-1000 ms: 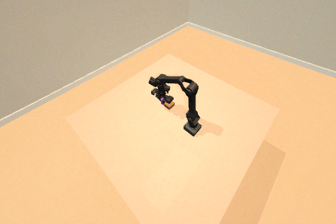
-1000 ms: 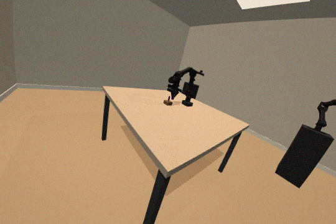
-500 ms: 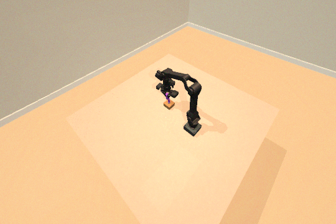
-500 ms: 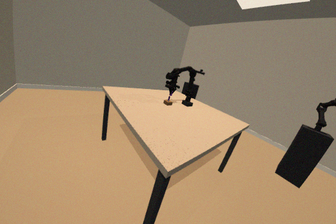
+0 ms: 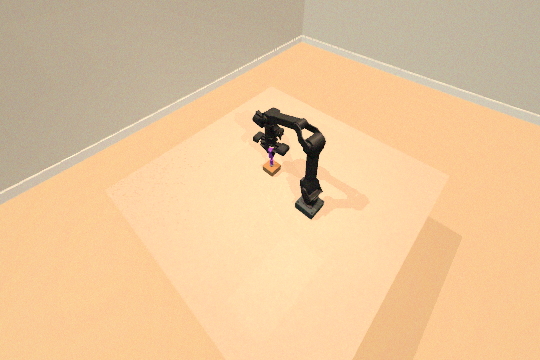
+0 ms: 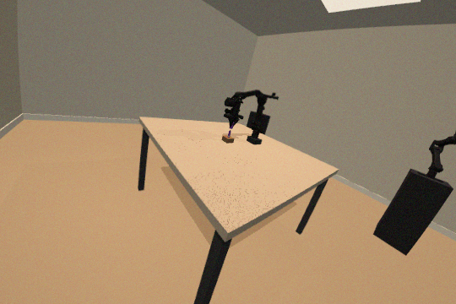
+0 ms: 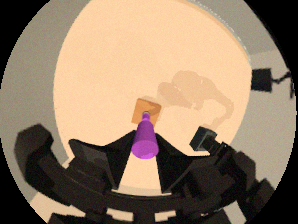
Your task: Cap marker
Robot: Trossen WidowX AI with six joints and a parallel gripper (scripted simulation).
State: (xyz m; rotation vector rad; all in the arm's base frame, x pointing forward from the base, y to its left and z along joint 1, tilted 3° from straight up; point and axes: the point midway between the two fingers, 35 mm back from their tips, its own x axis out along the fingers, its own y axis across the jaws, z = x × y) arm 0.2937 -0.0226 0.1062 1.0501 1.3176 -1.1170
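The purple marker lies 60 mm below my gripper tip. The rest, counted from my gripper tip: holder block: 110 mm below; then purple cap: 10 mm above.
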